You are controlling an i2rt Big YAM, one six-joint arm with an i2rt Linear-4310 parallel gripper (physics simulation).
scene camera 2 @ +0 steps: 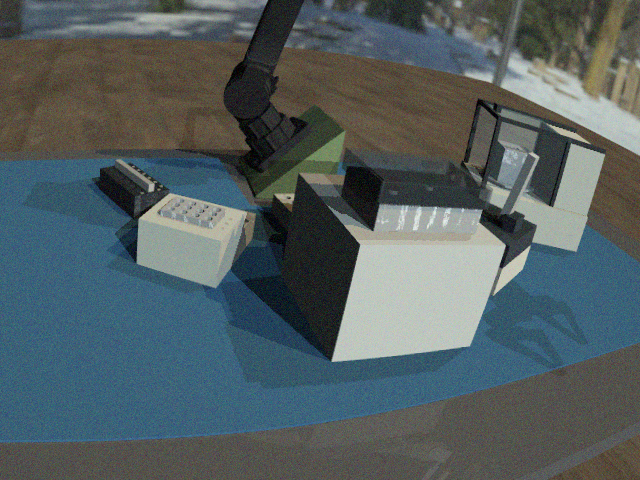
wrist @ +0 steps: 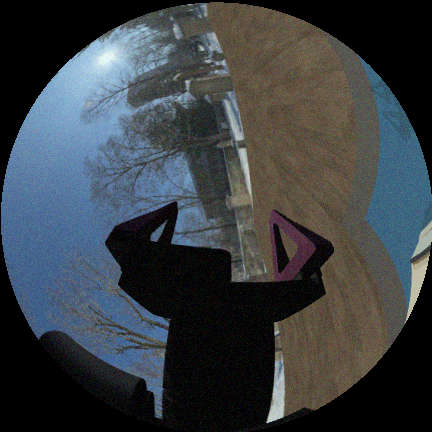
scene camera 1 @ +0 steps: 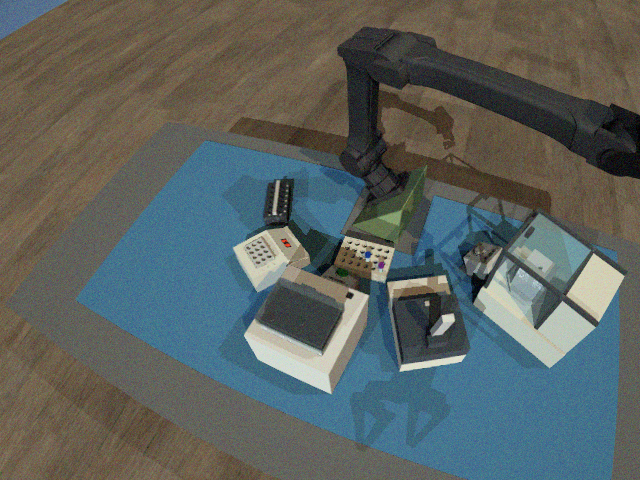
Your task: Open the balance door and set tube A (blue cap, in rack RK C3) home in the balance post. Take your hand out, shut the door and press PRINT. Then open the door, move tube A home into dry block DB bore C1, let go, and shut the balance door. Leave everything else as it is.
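Frame: origin at the arm's base, x left, y back, z up, level; metres.
Seen in the pictures: gripper, fingertip midpoint: point(wrist: 224, 209); arm's base at its link origin: point(scene camera 2: 279, 146) point(scene camera 1: 389, 191).
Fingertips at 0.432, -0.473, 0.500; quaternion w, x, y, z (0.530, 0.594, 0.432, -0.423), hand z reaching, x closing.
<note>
Pixels of each thing's middle, then the offset from my fingertips to it, as dx, dy, dz. "*": a spot on its surface instead.
- Tube A's blue cap at the middle of its body: point(scene camera 1: 367, 254) -0.420, +0.261, -0.505
- cream rack at the middle of its body: point(scene camera 1: 364, 259) -0.430, +0.269, -0.539
- purple cap at the middle of its body: point(scene camera 1: 381, 265) -0.381, +0.244, -0.505
- balance at the middle of its body: point(scene camera 2: 510, 165) point(scene camera 1: 533, 275) -0.037, +0.292, -0.443
- dry block at the middle of its body: point(scene camera 2: 198, 226) point(scene camera 1: 271, 254) -0.642, +0.190, -0.519
- large white box with a dark lid, body centre: point(scene camera 2: 377, 222) point(scene camera 1: 318, 307) -0.461, +0.071, -0.459
- dark-topped device at a spot on its surface: point(scene camera 1: 410, 335) * -0.266, +0.083, -0.474
- upright white lever at the middle of its body: point(scene camera 2: 518, 187) point(scene camera 1: 441, 326) -0.215, +0.089, -0.411
- black strip rack at the middle of its body: point(scene camera 2: 132, 185) point(scene camera 1: 277, 201) -0.714, +0.361, -0.530
Tube A's blue cap point(scene camera 1: 367, 254) shows in the cream rack point(scene camera 1: 386, 253), beside a purple cap point(scene camera 1: 381, 265); the large white box hides the tube in scene camera 2. The balance point(scene camera 1: 522, 321) point(scene camera 2: 577, 180), with its glass chamber, stands at the right of the mat. I cannot tell whether its door is open or shut, and the post and PRINT key are not clear. The dry block point(scene camera 1: 273, 271) point(scene camera 2: 178, 253) is a white box with bores on top and a red display. My gripper point(wrist: 224, 209) is open and empty, high up beyond both scene views, facing sky and floor.
A large white box with a dark lid point(scene camera 1: 310, 330) point(scene camera 2: 413, 294) stands in front of the rack. A dark-topped device point(scene camera 1: 410, 335) with an upright white lever point(scene camera 1: 442, 324) point(scene camera 2: 522, 180) stands between it and the balance. A black strip rack point(scene camera 1: 279, 201) point(scene camera 2: 124, 188) lies behind the dry block.
</note>
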